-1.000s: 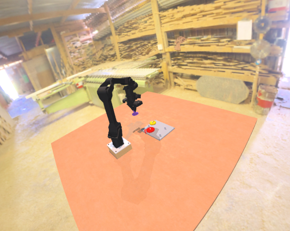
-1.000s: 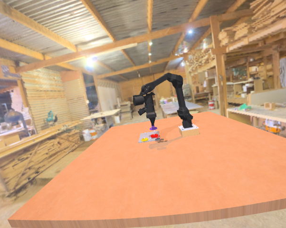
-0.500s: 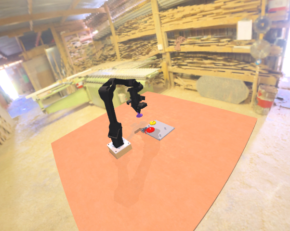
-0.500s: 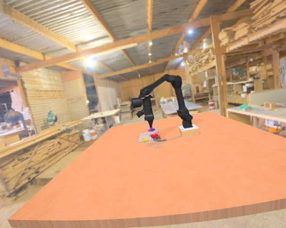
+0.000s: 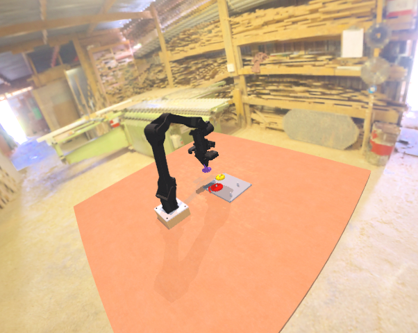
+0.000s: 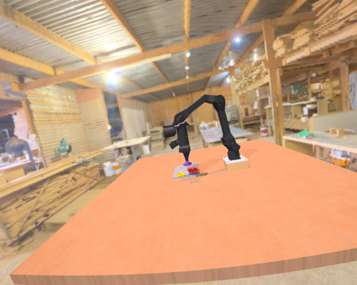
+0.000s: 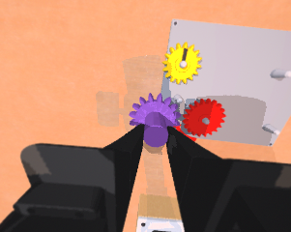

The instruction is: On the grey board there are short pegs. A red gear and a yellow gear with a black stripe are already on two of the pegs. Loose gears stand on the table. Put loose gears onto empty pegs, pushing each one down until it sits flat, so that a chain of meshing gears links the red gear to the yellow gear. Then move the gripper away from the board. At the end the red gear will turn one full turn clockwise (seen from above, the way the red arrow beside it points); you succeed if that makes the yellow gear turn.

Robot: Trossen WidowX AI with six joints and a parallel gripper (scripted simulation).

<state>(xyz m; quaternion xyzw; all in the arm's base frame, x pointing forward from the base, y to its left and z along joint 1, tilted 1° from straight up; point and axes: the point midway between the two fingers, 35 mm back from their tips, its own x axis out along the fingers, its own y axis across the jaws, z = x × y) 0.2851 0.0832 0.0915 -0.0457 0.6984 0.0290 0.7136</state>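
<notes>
Right now my gripper tip is 90 mm above the yellow gear, 60 mm short of it and 30 mm to the left of it. Also, from my gripper tip: red gear: 90 mm to the right, 90 mm below, 10 mm behind; purple gear: 10 mm below.
</notes>
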